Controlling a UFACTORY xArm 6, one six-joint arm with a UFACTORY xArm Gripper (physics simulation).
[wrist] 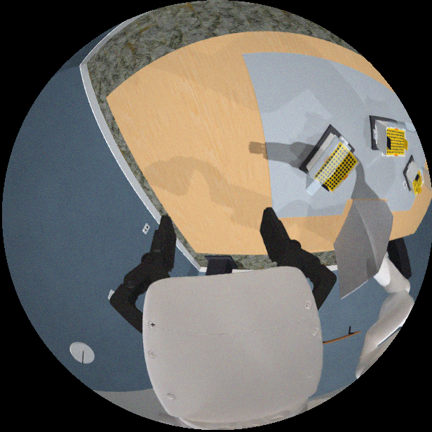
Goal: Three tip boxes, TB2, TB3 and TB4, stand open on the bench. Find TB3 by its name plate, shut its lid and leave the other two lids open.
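Three tip boxes with yellow perforated racks stand on the grey mat [295, 200] at the right of the wrist view. The largest-looking box [336, 169] is turned at an angle, and its dark-edged lid [316, 144] stands open on its upper-left side. A second box [396, 142] is farther right, with its lid open to the left. A third box [417, 186] is near the right edge, also with its lid open. No name plate can be read, so I cannot tell which is TB3. My gripper [217, 222] is open and empty, to the left of the boxes and apart from them.
The wooden bench top [200, 120] extends left of the mat. A grey angular panel [362, 245] rises below the boxes, beside a white robot arm part [387, 325] at the lower right. A dark block [219, 265] shows beyond the bench edge, between the fingers.
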